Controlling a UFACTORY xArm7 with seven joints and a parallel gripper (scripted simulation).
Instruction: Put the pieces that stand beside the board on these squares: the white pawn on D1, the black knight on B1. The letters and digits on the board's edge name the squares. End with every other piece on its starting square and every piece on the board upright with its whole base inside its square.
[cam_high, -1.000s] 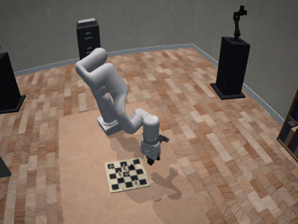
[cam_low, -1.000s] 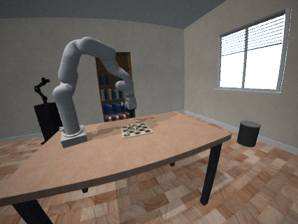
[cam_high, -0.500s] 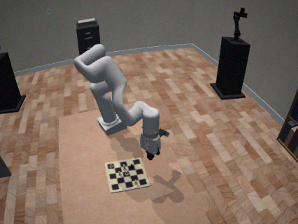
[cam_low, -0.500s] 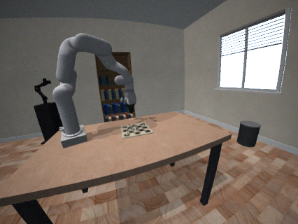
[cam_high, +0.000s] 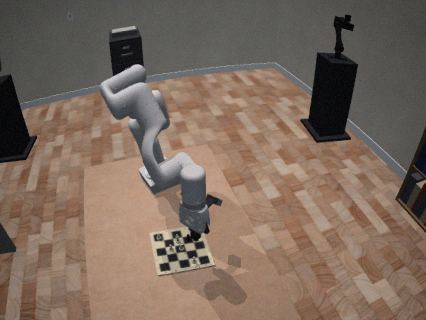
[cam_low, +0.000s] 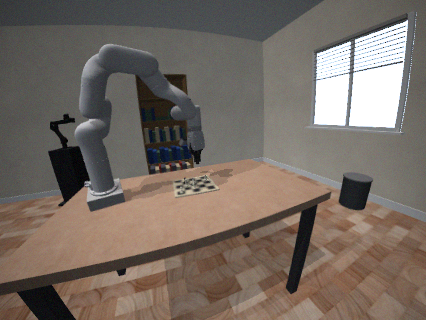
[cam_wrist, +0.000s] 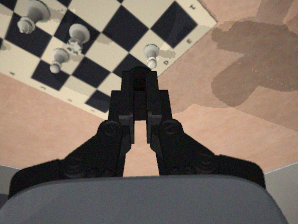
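Right now my hand is 4 cm past the chessboard, 6 cm to the left of it and 13 cm above it. Also, from my hand: black knight 2 cm below.
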